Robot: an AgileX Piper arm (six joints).
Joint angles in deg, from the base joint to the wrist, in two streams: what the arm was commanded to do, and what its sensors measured. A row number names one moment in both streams.
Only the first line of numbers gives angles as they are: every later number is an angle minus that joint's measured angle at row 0.
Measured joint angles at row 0:
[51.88, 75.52, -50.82, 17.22, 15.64, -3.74]
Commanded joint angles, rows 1 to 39:
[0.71, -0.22, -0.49, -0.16, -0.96, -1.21]
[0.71, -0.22, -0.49, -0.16, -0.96, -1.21]
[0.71, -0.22, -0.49, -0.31, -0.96, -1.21]
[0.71, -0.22, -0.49, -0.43, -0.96, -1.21]
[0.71, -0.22, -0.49, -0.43, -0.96, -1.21]
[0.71, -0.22, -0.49, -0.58, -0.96, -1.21]
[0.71, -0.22, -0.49, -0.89, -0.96, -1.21]
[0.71, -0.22, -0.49, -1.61, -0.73, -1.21]
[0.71, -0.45, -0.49, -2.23, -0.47, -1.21]
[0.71, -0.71, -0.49, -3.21, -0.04, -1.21]
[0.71, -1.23, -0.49, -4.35, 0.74, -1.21]
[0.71, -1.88, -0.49, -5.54, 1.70, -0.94]
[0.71, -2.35, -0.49, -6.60, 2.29, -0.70]
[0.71, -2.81, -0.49, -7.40, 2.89, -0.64]
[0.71, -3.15, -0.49, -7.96, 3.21, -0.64]
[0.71, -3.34, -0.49, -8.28, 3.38, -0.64]
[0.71, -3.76, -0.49, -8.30, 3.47, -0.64]
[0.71, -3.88, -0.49, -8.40, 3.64, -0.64]
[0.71, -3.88, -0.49, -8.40, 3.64, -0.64]
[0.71, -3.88, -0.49, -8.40, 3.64, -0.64]
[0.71, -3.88, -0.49, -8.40, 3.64, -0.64]
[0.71, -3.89, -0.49, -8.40, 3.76, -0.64]
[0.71, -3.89, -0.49, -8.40, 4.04, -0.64]
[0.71, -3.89, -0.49, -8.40, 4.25, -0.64]
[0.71, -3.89, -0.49, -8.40, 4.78, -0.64]
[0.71, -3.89, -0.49, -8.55, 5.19, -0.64]
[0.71, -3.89, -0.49, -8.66, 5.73, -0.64]
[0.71, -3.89, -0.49, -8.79, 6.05, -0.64]
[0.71, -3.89, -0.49, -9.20, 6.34, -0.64]
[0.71, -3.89, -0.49, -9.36, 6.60, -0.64]
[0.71, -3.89, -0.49, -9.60, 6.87, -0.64]
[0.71, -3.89, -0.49, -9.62, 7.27, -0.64]
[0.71, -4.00, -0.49, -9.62, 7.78, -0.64]
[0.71, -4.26, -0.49, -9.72, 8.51, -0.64]
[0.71, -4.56, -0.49, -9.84, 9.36, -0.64]
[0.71, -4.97, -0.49, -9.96, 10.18, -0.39]
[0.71, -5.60, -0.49, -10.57, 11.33, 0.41]
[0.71, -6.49, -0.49, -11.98, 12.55, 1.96]
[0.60, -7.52, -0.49, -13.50, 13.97, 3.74]
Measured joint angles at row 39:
[0.64, -4.64, 0.00, -9.50, 10.00, -0.03]
